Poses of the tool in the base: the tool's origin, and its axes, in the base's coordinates. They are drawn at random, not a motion.
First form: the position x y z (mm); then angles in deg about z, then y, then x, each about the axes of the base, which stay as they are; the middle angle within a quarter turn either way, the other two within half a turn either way.
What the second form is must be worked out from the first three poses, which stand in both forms.
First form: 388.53 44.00 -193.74 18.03 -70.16 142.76
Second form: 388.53 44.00 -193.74 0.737 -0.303 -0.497 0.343
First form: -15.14 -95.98 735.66 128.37 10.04 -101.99
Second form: -15.14 -95.98 735.66 -0.288 0.721 0.535 0.334
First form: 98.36 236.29 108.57 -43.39 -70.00 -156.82
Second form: 98.36 236.29 108.57 -0.703 -0.404 0.461 0.361
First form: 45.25 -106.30 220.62 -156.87 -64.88 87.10
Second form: 45.25 -106.30 220.62 -0.497 -0.492 0.673 0.239
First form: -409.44 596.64 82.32 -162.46 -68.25 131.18
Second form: -409.44 596.64 82.32 -0.344 -0.710 0.416 0.453
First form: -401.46 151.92 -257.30 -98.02 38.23 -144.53
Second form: -401.46 151.92 -257.30 0.666 0.614 0.422 0.047
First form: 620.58 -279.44 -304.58 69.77 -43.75 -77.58
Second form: 620.58 -279.44 -304.58 -0.643 0.094 0.605 0.460
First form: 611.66 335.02 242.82 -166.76 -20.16 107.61
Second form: 611.66 335.02 242.82 -0.194 -0.777 0.594 0.073
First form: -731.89 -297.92 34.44 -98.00 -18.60 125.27
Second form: -731.89 -297.92 34.44 0.631 0.613 -0.437 0.189
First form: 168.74 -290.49 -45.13 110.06 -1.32 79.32
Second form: 168.74 -290.49 -45.13 0.359 -0.528 0.627 0.447
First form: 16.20 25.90 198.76 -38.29 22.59 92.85
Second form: 16.20 25.90 198.76 0.627 0.361 -0.088 0.685
